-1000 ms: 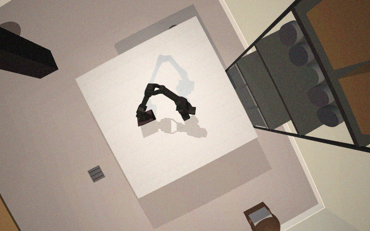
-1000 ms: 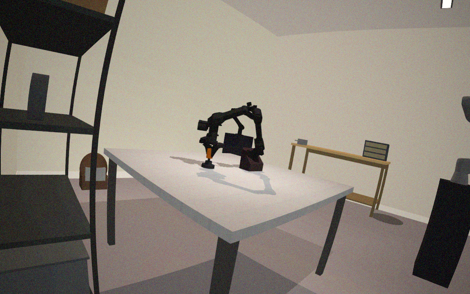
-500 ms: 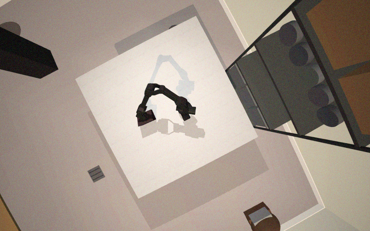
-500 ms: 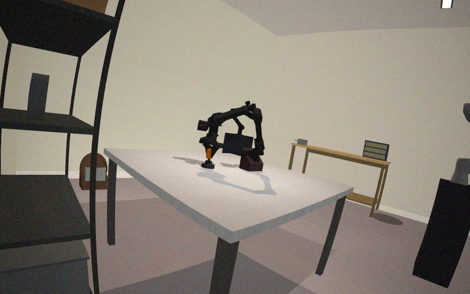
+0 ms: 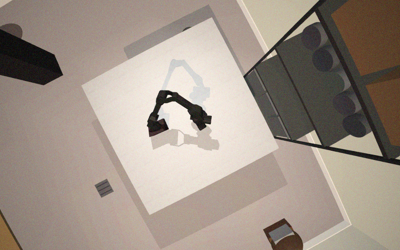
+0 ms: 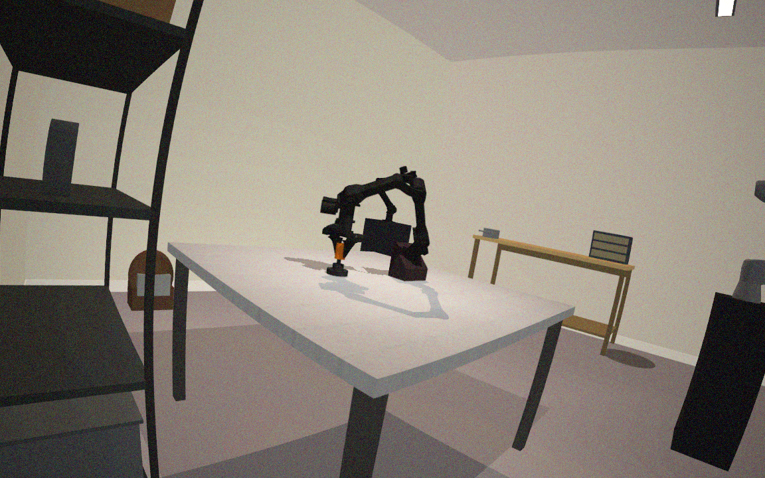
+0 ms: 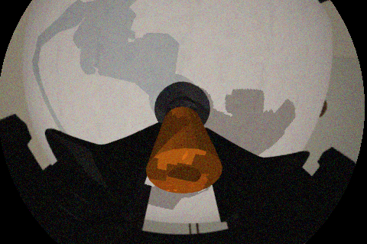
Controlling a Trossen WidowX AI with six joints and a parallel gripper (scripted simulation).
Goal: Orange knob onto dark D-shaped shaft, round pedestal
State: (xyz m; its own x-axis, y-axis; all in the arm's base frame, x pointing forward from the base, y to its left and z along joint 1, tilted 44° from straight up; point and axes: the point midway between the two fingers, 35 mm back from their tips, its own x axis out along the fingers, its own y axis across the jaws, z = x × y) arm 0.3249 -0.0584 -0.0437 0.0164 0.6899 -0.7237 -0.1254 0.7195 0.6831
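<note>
Now: the orange knob 2 cm above my gripper tip. The rest, counted from my gripper tip: dark round pedestal: 4 cm below.
</note>
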